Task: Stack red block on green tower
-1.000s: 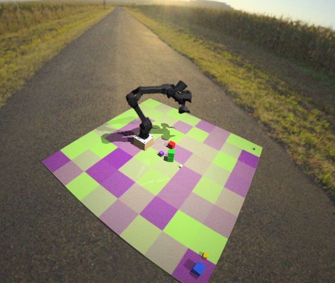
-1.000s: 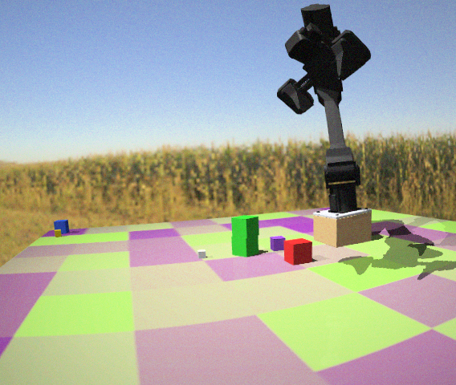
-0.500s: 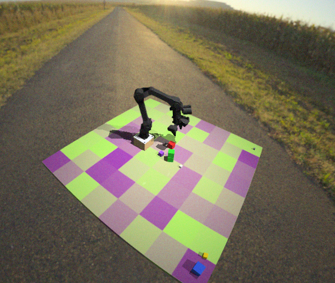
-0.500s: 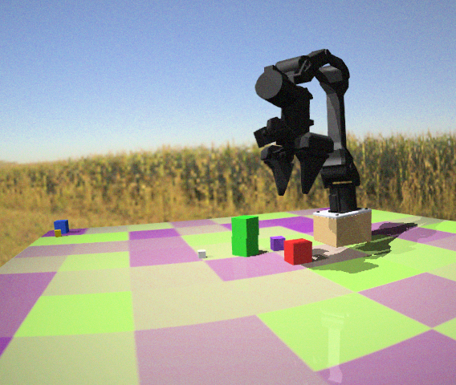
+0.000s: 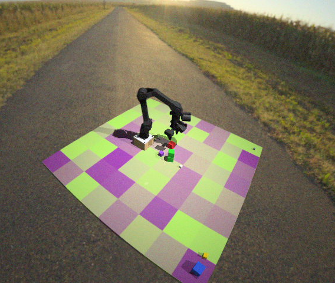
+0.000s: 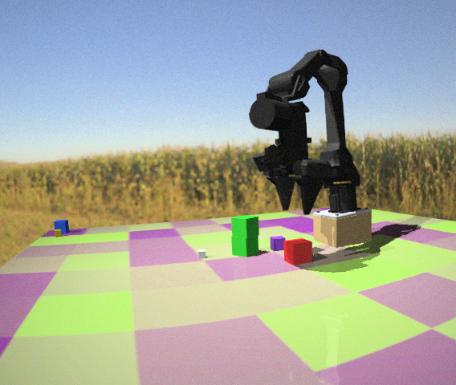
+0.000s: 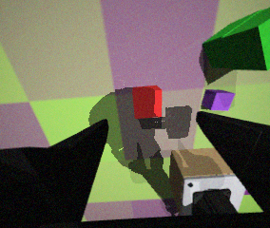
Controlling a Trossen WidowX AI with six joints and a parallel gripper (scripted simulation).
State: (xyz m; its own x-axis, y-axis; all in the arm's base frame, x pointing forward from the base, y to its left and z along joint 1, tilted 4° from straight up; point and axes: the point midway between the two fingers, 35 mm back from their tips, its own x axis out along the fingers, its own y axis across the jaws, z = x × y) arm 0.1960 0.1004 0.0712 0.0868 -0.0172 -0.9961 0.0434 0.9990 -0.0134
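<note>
My gripper tip is 1 cm past the red block and 8 cm above it. Also, from my gripper tip: purple cube: 2 cm behind, 13 cm to the right, 9 cm below; then white cube: 16 cm ahead, 15 cm to the right, 9 cm below; then yellow cube: 55 cm ahead, 62 cm to the right, 9 cm below.
</note>
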